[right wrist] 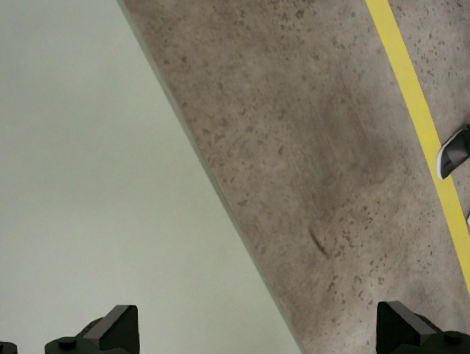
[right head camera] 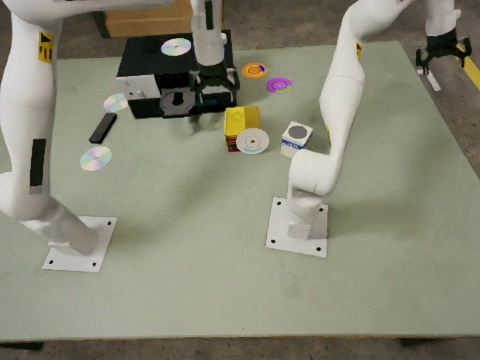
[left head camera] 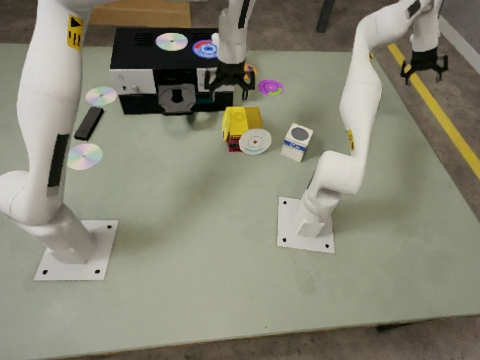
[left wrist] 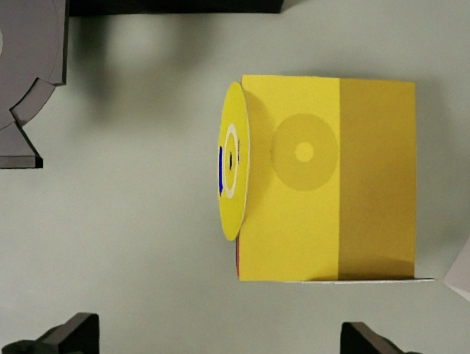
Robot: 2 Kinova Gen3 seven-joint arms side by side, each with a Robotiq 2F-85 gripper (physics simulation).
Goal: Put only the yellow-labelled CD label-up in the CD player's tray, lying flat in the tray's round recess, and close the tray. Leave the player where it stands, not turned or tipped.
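Pixels of known places: left gripper, fingertip midpoint: [right head camera: 217, 100] [left head camera: 228, 99] [left wrist: 220, 346]; right gripper, fingertip midpoint: [right wrist: 257, 331] [right head camera: 443, 71] [left head camera: 422, 83]; left arm's base, origin of the base link: [right head camera: 81, 242] [left head camera: 79, 248]; right arm's base, origin of the base link: [right head camera: 297, 225] [left head camera: 305, 223].
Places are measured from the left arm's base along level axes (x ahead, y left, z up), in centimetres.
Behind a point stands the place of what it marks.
The yellow-labelled CD [left head camera: 226, 131] @(x 43.1, y -41.9, z 5.9 cm) [left wrist: 237, 210] @(x 42.8, y -42.5, z 8.8 cm) leans steeply on edge against the left side of a yellow-topped stack of cases [left head camera: 254, 119] @(x 46.4, y -52.1, z 9.3 cm) [right head camera: 252, 117] @(x 47.2, y -52.1, z 9.3 cm) [left wrist: 375, 175] @(x 46.4, y -51.8, z 9.4 cm), label facing outward. The black CD player [left head camera: 145, 57] @(x 64.5, y -12.0, z 20.0 cm) [right head camera: 140, 57] @(x 68.9, y -7.2, z 19.9 cm) stands at the back; its grey tray [left head camera: 166, 99] @(x 50.7, y -20.1, z 13.0 cm) [right head camera: 167, 102] @(x 50.9, y -20.1, z 13.0 cm) [left wrist: 30, 55] @(x 51.0, y -28.2, z 13.0 cm) is out, with no disc seen in its recess. My left gripper [left head camera: 229, 95] @(x 38.5, y -41.8, z 24.4 cm) [right head camera: 216, 99] @(x 38.5, y -41.8, z 24.4 cm) [left wrist: 220, 335] @(x 38.5, y -41.8, z 24.4 cm) is open and empty, above the table near the player's right front. My right gripper [left head camera: 423, 80] @(x 60.2, y -117.3, z 18.4 cm) [right head camera: 443, 71] @(x 60.2, y -117.3, z 18.4 cm) [right wrist: 257, 331] @(x 60.2, y -117.3, z 18.4 cm) is open and empty, high near the table's right edge.
A white disc [left head camera: 247, 144] @(x 37.8, y -49.7, z 5.1 cm) [right head camera: 245, 144] @(x 38.0, y -49.8, z 4.7 cm) leans on the stack's front. A white box [left head camera: 294, 146] @(x 36.1, y -66.5, z 6.8 cm) [right head camera: 290, 146] @(x 36.4, y -65.9, z 5.8 cm) stands right of it. A silver disc [left head camera: 165, 42] @(x 74.8, y -17.8, z 20.1 cm) [right head camera: 170, 47] @(x 75.5, y -17.9, z 20.0 cm) and a red-blue disc [left head camera: 199, 48] @(x 72.6, y -30.9, z 19.9 cm) lie on the player. A black remote [left head camera: 89, 123] @(x 47.9, y 9.2, z 2.0 cm) [right head camera: 103, 127] @(x 48.3, y 9.2, z 2.0 cm) lies left.
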